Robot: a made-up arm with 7 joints.
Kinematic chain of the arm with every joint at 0, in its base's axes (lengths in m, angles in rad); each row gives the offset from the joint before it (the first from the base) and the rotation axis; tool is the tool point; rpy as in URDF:
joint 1: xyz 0 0 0.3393 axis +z
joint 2: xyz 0 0 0 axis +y
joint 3: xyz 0 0 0.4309 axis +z
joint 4: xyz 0.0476 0 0 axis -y
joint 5: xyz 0.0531 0 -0.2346 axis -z
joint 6: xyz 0 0 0 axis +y
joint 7: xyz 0.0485 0 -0.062 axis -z
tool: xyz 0 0 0 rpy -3.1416 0 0
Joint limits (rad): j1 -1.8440..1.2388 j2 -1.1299..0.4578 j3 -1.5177..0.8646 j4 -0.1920..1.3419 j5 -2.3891..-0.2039 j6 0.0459..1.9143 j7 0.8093..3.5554
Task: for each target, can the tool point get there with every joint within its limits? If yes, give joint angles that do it. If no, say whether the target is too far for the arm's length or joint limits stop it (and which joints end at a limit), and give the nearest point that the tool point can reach.
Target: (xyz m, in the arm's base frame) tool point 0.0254 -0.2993 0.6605
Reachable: yes | joints -0.1138 -0.1637 -1.0289 0.8182 -2.1291 1.6866 2.0779
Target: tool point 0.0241 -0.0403 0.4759
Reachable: yes | joints 0.9826 -0.6667 -0.3440 -0.0248 -0.8737 0.9457 2.6822
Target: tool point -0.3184 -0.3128 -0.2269
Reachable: no: joint limits stop it (at a limit: joint 2, joint 3, joint 6) | nearest point -0.1984 -0.1949 0.3661 | short by 0.616 m
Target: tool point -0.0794 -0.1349 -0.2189
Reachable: no: joint limits stop it (at a limit: joint 2, joint 3, joint 4) | nearest point -0.0897 -0.1524 0.3446 | short by 0.564 m
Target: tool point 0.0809 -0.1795 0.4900
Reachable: yes | joints -1.0282 -0.0003 -0.1102 0.3252 -1.0097 0.6907 2.8808
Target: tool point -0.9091 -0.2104 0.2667
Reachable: no: too far | nearest point -0.5317 -0.1231 0.4962 | short by 0.450 m
